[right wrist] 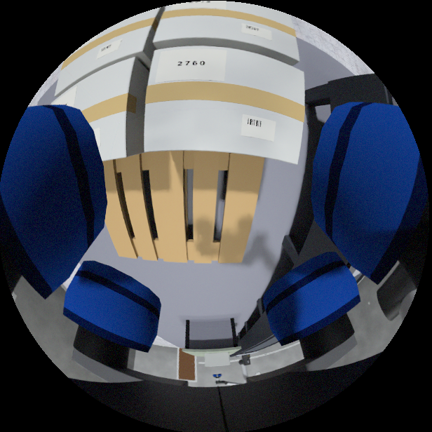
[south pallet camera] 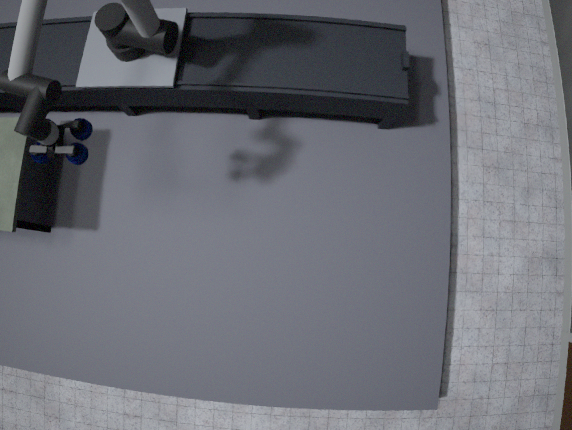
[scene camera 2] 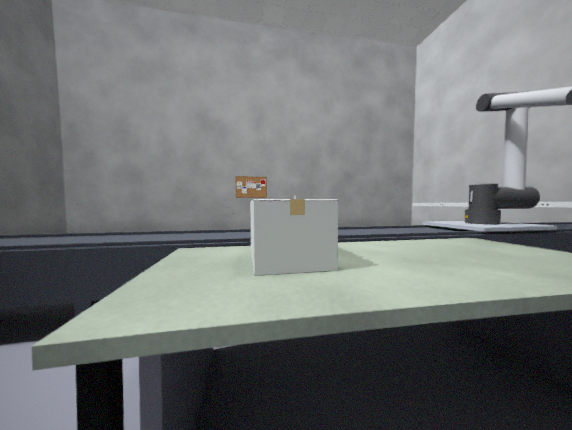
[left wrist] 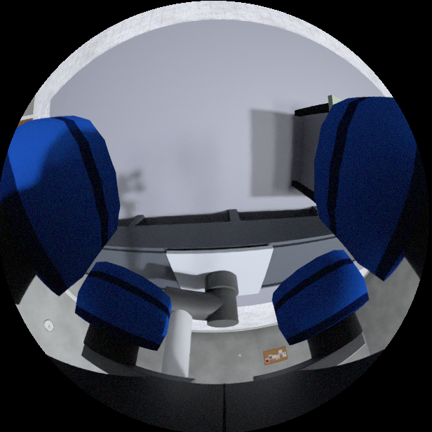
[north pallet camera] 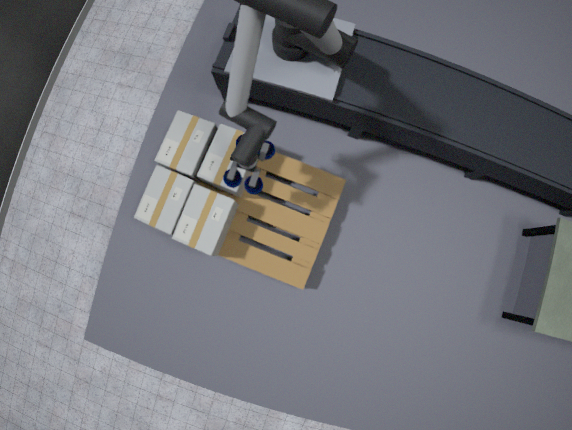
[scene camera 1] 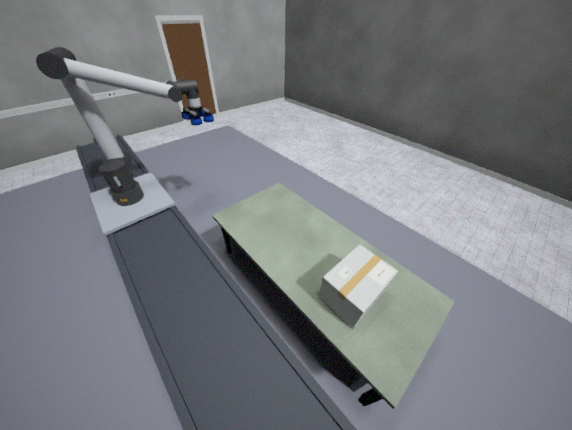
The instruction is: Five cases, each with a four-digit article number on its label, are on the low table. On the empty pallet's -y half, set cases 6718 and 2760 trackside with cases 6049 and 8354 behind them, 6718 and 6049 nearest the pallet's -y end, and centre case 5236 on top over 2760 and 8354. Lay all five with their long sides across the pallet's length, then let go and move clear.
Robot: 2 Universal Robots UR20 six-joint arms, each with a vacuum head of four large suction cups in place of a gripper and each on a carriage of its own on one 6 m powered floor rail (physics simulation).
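Observation:
Four taped white cases stand two by two on one half of the pallet (north pallet camera: 280, 267) (right wrist: 240, 200). Case 2760 (north pallet camera: 216, 161) (right wrist: 200, 125) is trackside, beside the bare half; another case (north pallet camera: 182, 147) is trackside at the pallet's end. Two cases (north pallet camera: 164, 200) (north pallet camera: 206, 217) stand behind them. Their numbers are not readable. A fifth case (scene camera 1: 357, 277) (scene camera 2: 295, 240) stands on the low table (scene camera 1: 280, 215) (scene camera 2: 450, 270), number unreadable. My right gripper (north pallet camera: 250, 164) (right wrist: 210, 249) is open and empty above 2760's inner edge. My left gripper (scene camera 1: 197, 117) (south pallet camera: 60, 142) (left wrist: 216, 247) is open and empty, raised beyond the table's end.
The floor rail (scene camera 1: 200, 310) (north pallet camera: 450, 100) (south pallet camera: 300, 55) runs alongside the pallet and table. Both arms stand on pale carriages, the left one (scene camera 1: 150, 207) (south pallet camera: 135, 75) and the right one (north pallet camera: 295, 80). The table's near end (north pallet camera: 555, 300) shows at the right of the north pallet view.

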